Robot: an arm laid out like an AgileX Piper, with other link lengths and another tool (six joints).
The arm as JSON. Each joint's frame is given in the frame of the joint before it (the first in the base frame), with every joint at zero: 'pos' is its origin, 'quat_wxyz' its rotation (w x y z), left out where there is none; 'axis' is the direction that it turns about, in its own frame. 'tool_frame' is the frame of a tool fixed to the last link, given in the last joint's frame.
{
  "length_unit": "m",
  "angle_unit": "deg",
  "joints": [
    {
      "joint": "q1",
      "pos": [
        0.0,
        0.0,
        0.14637
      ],
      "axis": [
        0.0,
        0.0,
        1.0
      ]
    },
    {
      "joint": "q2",
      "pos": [
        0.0,
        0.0,
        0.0
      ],
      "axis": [
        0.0,
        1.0,
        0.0
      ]
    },
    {
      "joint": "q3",
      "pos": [
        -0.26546,
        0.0,
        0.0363
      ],
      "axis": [
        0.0,
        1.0,
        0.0
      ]
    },
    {
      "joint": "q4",
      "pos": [
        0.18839,
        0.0,
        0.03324
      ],
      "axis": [
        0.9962,
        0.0,
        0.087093
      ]
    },
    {
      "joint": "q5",
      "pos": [
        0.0,
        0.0,
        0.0
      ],
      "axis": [
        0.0,
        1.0,
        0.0
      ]
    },
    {
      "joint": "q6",
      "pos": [
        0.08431,
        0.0,
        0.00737
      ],
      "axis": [
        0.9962,
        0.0,
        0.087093
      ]
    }
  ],
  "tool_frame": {
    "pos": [
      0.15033,
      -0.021,
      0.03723
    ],
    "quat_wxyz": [
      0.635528,
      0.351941,
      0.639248,
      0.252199
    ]
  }
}
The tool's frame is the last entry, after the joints.
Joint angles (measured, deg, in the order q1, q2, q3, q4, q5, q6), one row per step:
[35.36 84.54 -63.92 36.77 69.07 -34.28]
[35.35 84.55 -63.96 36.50 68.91 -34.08]
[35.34 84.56 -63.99 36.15 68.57 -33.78]
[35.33 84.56 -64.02 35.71 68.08 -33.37]
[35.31 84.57 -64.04 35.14 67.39 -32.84]
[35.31 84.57 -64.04 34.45 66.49 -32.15]
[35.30 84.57 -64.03 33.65 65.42 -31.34]
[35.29 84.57 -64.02 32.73 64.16 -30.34]
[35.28 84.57 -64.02 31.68 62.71 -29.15]
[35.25 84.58 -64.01 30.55 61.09 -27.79]
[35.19 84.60 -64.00 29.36 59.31 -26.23]
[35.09 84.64 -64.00 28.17 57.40 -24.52]
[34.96 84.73 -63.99 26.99 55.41 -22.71]
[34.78 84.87 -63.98 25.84 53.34 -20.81]
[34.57 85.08 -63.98 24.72 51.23 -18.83]
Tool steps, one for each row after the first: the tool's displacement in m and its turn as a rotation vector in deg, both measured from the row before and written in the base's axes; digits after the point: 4 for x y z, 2 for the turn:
[0.0012 -0.0006 -0.0004 -0.18 -0.19 -0.19]
[0.0020 -0.0006 -0.0005 -0.21 -0.31 -0.36]
[0.0027 -0.0007 -0.0006 -0.24 -0.42 -0.51]
[0.0037 -0.0009 -0.0008 -0.30 -0.56 -0.69]
[0.0045 -0.0011 -0.0009 -0.34 -0.70 -0.88]
[0.0053 -0.0013 -0.0009 -0.37 -0.83 -1.05]
[0.0062 -0.0015 -0.0009 -0.39 -0.95 -1.27]
[0.0072 -0.0017 -0.0007 -0.39 -1.09 -1.48]
[0.0080 -0.0019 -0.0005 -0.36 -1.17 -1.69]
[0.0088 -0.0020 -0.0002 -0.30 -1.23 -1.93]
[0.0094 -0.0021 0.0002 -0.18 -1.27 -2.14]
[0.0097 -0.0022 0.0004 -0.09 -1.24 -2.26]
[0.0101 -0.0023 0.0007 0.03 -1.22 -2.38]
[0.0102 -0.0023 0.0008 0.13 -1.16 -2.46]

